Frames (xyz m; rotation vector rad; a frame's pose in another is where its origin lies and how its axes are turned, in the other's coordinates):
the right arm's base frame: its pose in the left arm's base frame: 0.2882 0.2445 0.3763 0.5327 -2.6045 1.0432
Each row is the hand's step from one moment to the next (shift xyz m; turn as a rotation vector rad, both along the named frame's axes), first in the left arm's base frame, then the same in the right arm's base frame.
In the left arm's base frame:
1: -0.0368 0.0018 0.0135 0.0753 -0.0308 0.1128
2: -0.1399 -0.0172 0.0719 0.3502 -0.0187 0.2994
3: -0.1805 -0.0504 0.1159 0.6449 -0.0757 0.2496
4: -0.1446 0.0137 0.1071 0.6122 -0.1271 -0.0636
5: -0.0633 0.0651 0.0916 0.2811 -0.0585 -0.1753
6: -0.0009 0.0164 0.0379 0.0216 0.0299 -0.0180
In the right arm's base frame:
1: 0.0377 0.0092 -0.0061 -0.0160 -0.1212 -0.0663
2: 0.1567 0.0064 -0.0208 -0.1908 -0.3450 -0.2391
3: 0.2178 -0.0246 -0.0230 -0.4598 -0.4819 -0.2005
4: 0.1676 0.0080 -0.0665 -0.5412 -0.3142 0.0584
5: 0.0772 0.0163 -0.1020 -0.3055 -0.0567 0.1289
6: 0.0118 -0.0114 -0.0379 -0.0332 0.0214 -0.0112

